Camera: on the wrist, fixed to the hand. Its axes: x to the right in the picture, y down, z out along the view.
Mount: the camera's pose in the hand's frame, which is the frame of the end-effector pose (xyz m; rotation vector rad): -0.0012 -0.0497 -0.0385 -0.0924 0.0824 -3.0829
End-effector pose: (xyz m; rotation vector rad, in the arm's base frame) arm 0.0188 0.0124 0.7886 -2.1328 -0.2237 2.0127
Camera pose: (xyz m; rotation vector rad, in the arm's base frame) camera 0.0585 0.0586 0.8041 0.0771 -1.6734 -0.2313
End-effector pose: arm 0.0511 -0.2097 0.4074 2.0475 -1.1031 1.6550
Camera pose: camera 0.0590 -0.1514 0.4296 0.8833 1.5823 -0.2755
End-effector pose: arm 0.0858 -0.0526 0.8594 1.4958 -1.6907 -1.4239
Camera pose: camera 0.1403 -0.0597 0.8289 -1.5556 -1.3394 0.6159
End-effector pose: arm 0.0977 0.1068 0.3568 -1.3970 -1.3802 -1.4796
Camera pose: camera 0.0412 0.0804 0.3488 -1.2224 1.2350 0.8972
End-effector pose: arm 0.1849 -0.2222 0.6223 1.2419 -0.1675 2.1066
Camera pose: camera 0.1875 -0.1684 0.5898 0.0973 0.9731 -0.6452
